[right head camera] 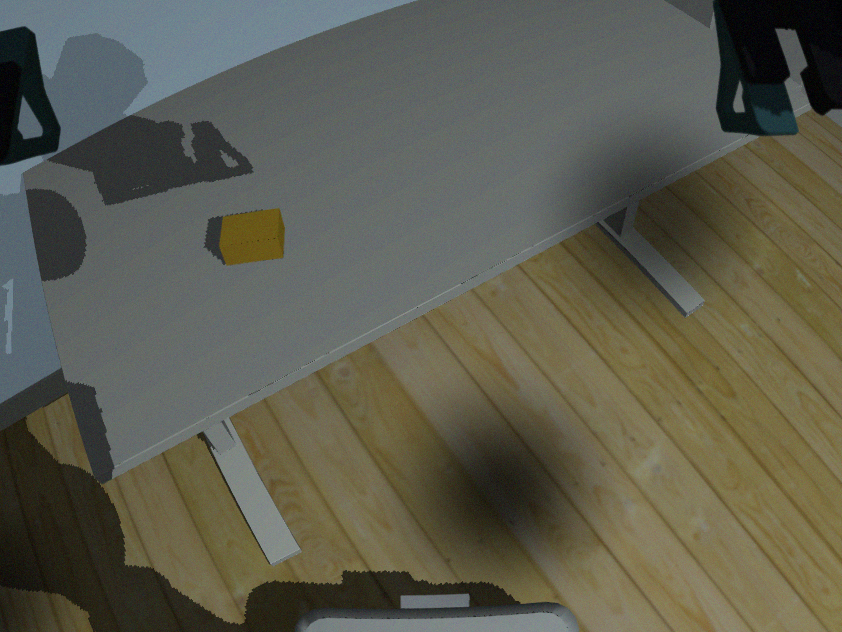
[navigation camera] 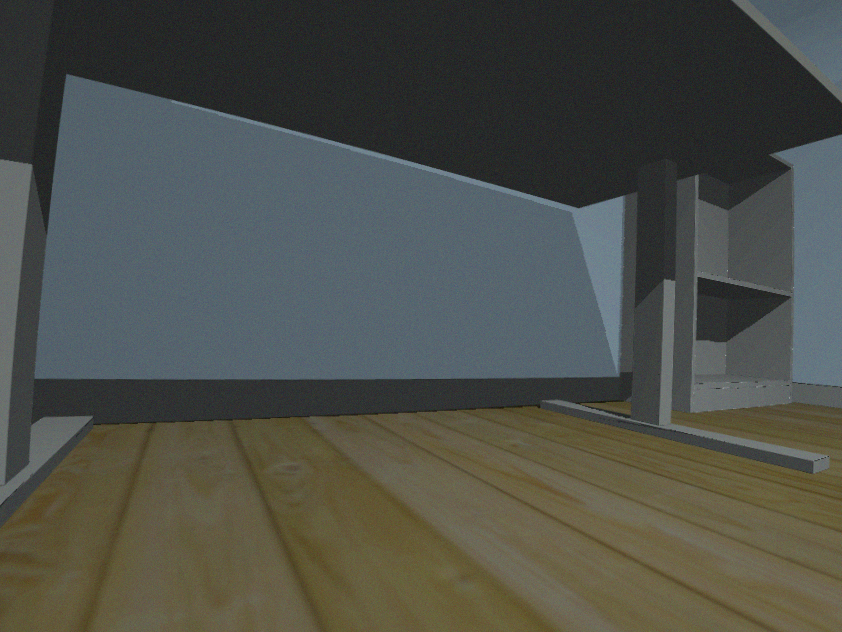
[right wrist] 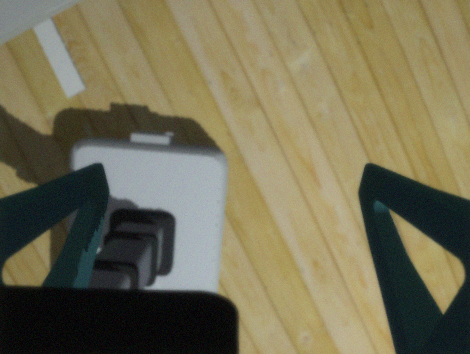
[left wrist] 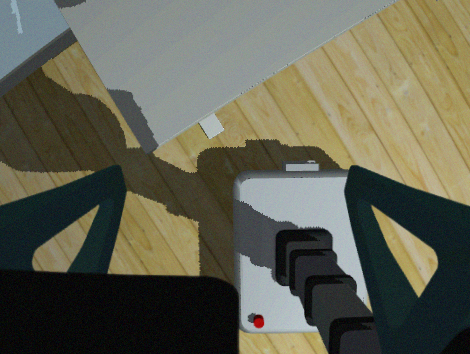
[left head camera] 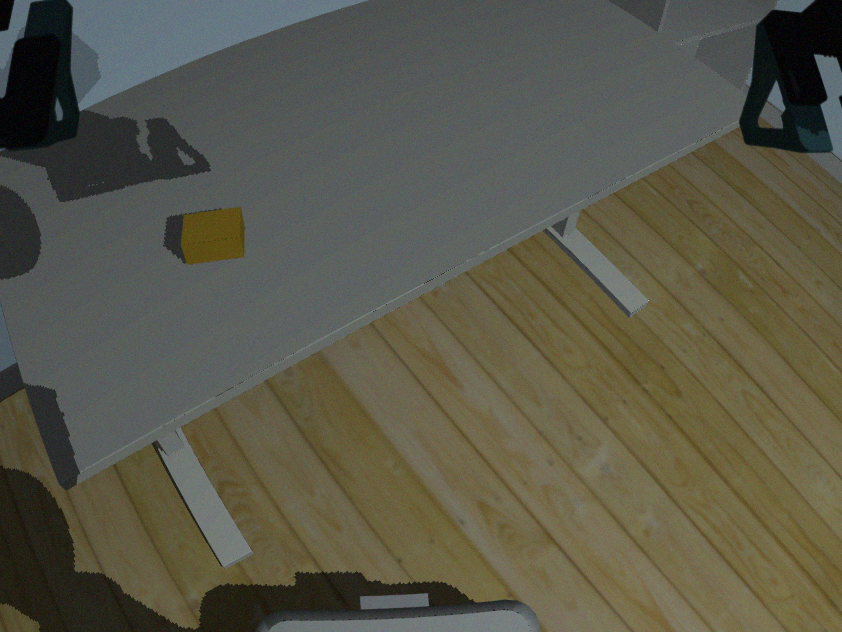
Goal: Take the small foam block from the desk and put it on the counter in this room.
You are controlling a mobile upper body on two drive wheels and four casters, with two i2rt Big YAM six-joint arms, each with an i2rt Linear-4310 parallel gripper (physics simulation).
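Places are measured from the left arm's base along level axes (x ahead, y right, z down), in centimetres.
Pixels of known places: left gripper, fingertip midpoint: (left wrist: 235, 178); right gripper, fingertip midpoint: (right head camera: 794, 117) (right wrist: 233, 177) (left head camera: 805, 133).
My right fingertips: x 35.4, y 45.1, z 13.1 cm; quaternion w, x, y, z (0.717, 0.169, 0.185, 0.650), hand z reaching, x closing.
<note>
Behind a point stands the place of what it marks.
A small yellow foam block (left head camera: 212, 235) @(x 74.9, y -1.6, z 64.5 cm) (right head camera: 251, 236) @(x 74.9, y -1.5, z 64.5 cm) lies on the grey desk (left head camera: 408, 170) @(x 91.2, y 27.6, z 69.0 cm) (right head camera: 421, 170) @(x 91.4, y 23.0, z 69.0 cm) (left wrist: 200, 55) @(x 60.1, y -8.7, z 69.0 cm), toward the desk's left part in both head views. My left gripper (left wrist: 235, 178) @(x 35.9, y 0.1, z 12.6 cm) is open, with no thing between its fingers; in the head views part of it shows at the upper left edge, apart from the block. My right gripper (right wrist: 233, 177) @(x 35.4, y 45.1, z 13.1 cm) is open and empty; in the head views part of it shows at the upper right, far from the block. The counter cannot be made out in these views.
The desk stands along a blue wall (navigation camera: 306, 258) @(x 136.6, y -11.9, z 101.7 cm). Its legs have long feet (left head camera: 207, 506) (right head camera: 255, 496) (navigation camera: 734, 442) on the wooden floor. A grey shelf unit (navigation camera: 744, 284) @(x 193.5, y 138.8, z 93.7 cm) stands beyond the desk at the right. My white base (left wrist: 265, 195) @(x 23.5, y 8.4, z 115.0 cm) (right wrist: 195, 185) @(x 20.0, y 38.5, z 115.0 cm) is near the desk's front edge.
</note>
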